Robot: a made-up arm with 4 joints. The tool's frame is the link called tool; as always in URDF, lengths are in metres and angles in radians.
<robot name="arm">
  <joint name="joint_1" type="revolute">
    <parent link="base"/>
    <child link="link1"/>
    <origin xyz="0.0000 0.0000 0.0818" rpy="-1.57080 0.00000 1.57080"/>
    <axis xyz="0 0 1"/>
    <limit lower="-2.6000" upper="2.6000"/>
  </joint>
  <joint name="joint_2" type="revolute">
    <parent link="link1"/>
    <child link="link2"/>
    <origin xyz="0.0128 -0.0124 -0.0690" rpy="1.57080 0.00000 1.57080"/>
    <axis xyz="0 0 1"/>
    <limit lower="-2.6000" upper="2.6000"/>
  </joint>
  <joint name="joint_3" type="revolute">
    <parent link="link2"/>
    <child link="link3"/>
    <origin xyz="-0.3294 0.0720 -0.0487"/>
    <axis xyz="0 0 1"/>
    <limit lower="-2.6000" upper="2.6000"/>
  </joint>
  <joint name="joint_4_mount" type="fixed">
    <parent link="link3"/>
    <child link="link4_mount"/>
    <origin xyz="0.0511 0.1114 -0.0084"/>
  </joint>
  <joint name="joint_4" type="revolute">
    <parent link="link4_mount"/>
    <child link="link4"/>
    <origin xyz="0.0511 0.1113 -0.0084" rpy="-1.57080 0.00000 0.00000"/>
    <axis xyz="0 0 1"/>
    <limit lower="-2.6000" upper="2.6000"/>
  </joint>
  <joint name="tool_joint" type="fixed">
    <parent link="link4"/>
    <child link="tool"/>
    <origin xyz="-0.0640 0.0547 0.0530" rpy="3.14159 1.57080 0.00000"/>
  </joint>
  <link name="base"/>
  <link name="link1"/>
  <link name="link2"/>
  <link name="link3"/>
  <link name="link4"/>
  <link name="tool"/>
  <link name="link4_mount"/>
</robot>
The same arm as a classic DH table. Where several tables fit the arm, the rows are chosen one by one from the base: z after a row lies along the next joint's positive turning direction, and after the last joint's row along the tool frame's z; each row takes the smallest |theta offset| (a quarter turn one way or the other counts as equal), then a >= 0, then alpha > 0; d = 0 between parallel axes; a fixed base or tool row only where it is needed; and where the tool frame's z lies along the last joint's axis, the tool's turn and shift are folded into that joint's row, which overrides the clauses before.
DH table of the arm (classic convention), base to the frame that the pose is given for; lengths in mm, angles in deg. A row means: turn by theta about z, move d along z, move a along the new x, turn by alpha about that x. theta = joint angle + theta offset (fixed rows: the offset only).
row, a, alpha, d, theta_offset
base (fixed), 0, 90, 81.8, -90
joint_1, 12.4, -90, -69, 90
joint_2, 337.2, 0, 0, -12.33
joint_3, -102.2, 90, -52.7, 12.33
joint_4, 54.7, -90, 275.7, -90
tool (fixed), 0, 0, 64, 90
Joint limits (deg, base to tool): -148.97..148.97 -148.97..148.97 -148.97..148.97 -148.97..148.97

